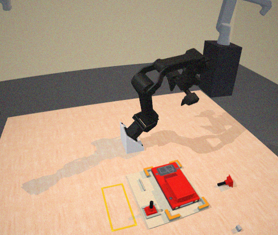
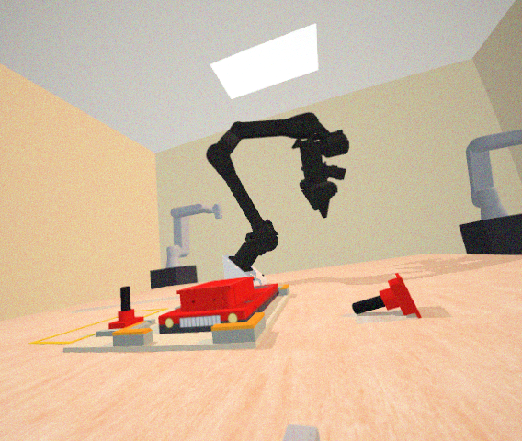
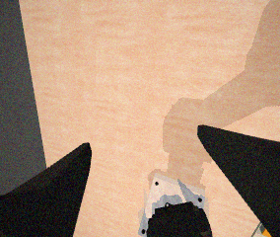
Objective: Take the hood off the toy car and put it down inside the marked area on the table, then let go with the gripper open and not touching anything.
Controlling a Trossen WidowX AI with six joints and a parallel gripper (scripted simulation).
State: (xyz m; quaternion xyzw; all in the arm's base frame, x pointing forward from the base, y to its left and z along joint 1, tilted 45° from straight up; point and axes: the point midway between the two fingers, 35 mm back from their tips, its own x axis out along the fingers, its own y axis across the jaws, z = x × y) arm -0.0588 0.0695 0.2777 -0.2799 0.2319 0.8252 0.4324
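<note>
The hood lies 39 cm ahead of my gripper tip, 14 cm below it and 13 cm to the right of it. The rest, counted from my gripper tip: pale base plate: 37 cm ahead, 17 cm below, 16 cm to the right.
</note>
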